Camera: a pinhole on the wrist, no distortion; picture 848 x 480 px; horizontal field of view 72.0 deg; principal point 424.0 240.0 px. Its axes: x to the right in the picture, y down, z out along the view. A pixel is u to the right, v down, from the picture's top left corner.
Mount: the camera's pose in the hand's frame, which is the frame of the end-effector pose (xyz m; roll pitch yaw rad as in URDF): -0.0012 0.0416 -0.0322 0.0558 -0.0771 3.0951
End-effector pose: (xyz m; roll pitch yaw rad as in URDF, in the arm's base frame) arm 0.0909 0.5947 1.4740 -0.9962 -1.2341 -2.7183
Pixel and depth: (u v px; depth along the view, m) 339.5 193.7 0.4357
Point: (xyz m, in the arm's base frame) 0.3344 0.2838 1.6105
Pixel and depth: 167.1 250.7 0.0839
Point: 0.0963 0.5270 1.5107
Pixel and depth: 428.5 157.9 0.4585
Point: 0.3576 0.2499 1.5460
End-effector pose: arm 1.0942 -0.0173 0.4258 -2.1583 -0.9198 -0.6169
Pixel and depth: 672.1 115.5 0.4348
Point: 1.4025 0.0697 0.0879
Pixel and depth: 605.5 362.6 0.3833
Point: 1.3508 0.1802 0.2366
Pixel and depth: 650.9 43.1 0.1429
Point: 1.1887 -0.0381 0.3037
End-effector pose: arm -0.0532 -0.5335 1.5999 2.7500 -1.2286 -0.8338
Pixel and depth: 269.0 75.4 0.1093
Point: -0.0938 -0.6356 1.6227
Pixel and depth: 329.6 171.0 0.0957
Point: -0.0826 -0.6145 1.6092
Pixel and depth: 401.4 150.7 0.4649
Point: -0.0377 -0.9791 1.5388
